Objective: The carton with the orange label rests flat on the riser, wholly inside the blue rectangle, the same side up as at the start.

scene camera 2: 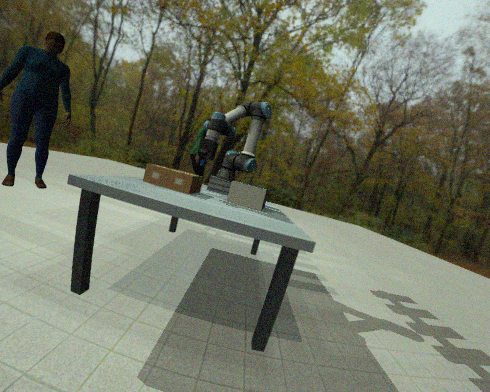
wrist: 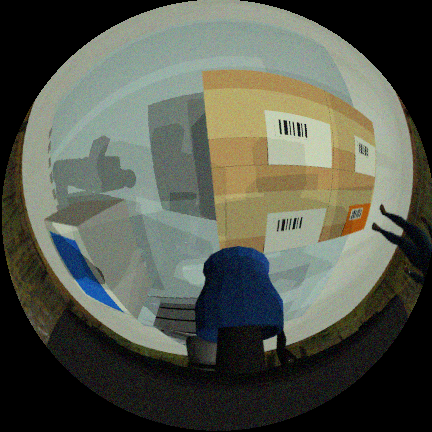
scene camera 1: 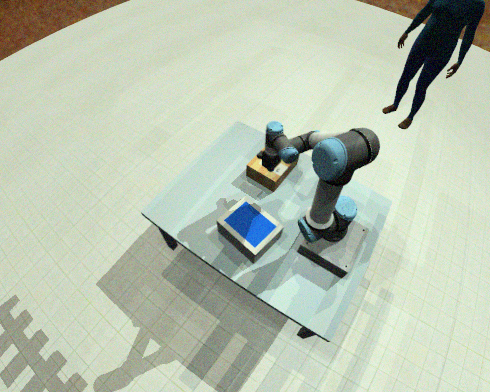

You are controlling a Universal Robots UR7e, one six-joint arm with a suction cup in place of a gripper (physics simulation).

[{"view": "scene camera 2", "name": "grey riser with blue rectangle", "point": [243, 194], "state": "on the table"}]
